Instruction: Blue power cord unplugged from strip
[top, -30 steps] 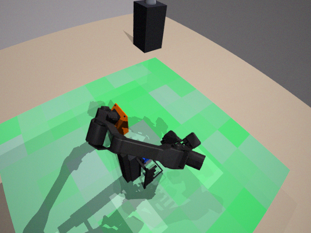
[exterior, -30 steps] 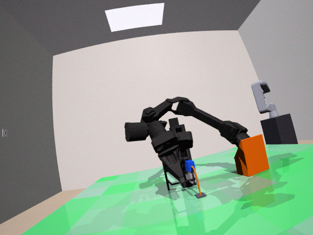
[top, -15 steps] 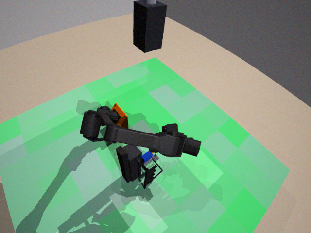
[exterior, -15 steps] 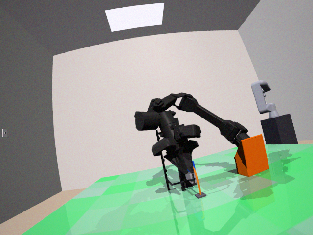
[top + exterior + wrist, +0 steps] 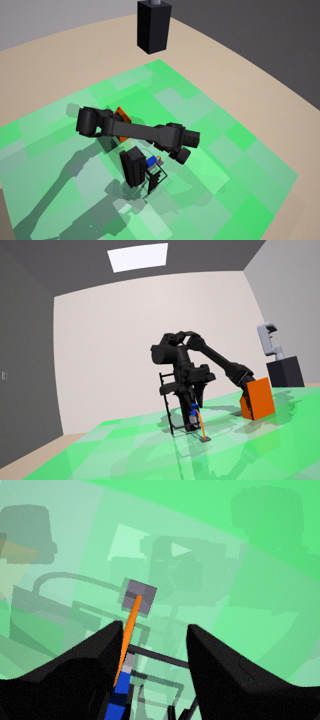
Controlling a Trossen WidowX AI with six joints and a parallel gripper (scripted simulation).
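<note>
Now: the blue plug 90 mm to the right of my gripper tip. Also, from my gripper tip: power strip 170 mm to the right, 20 mm above.
</note>
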